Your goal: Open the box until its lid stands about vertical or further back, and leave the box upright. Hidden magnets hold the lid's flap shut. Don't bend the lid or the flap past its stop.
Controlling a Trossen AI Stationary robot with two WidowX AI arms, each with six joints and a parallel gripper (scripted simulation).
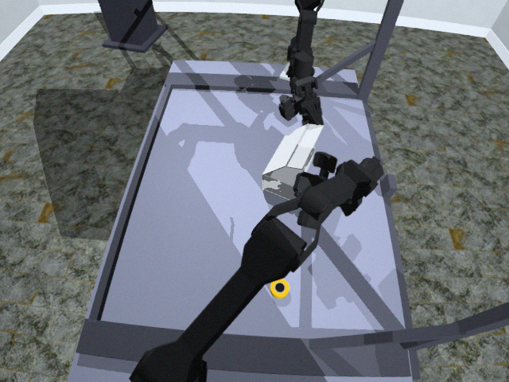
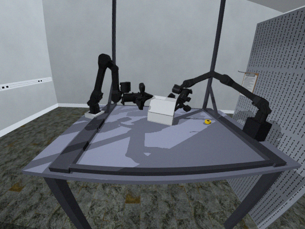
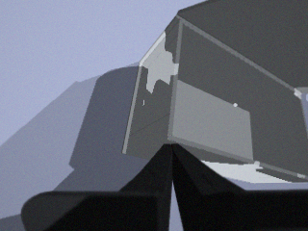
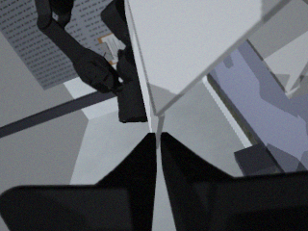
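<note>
Right now my left hand is 50 mm short of the box, 90 mm to the left of it and 10 mm below it.
My right hand is 110 mm to the right of the box, 60 mm above it and 30 mm short of it.
</note>
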